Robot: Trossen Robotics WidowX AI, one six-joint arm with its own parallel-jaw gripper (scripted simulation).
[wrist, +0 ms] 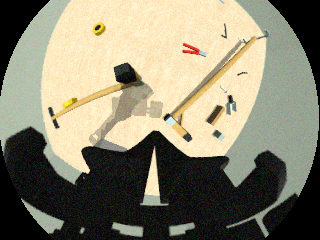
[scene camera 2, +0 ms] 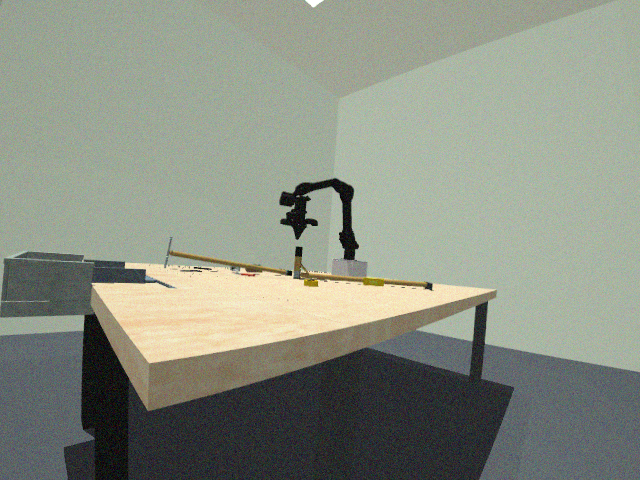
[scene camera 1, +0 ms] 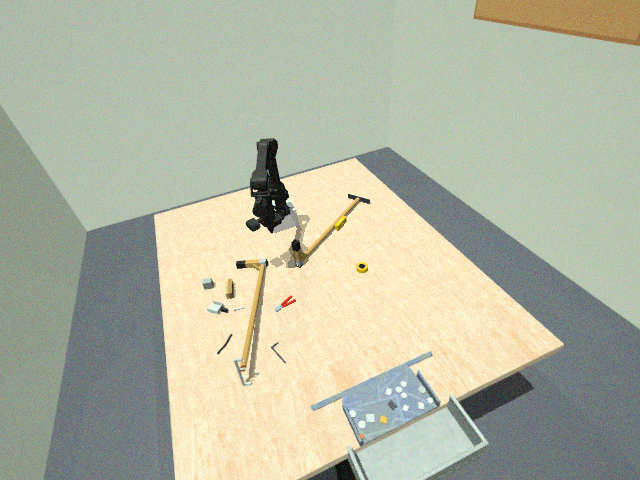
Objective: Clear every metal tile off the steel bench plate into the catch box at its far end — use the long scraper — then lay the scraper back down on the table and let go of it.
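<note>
There's a long scraper in view here, and my gripper's shut, holding nothing.
</note>
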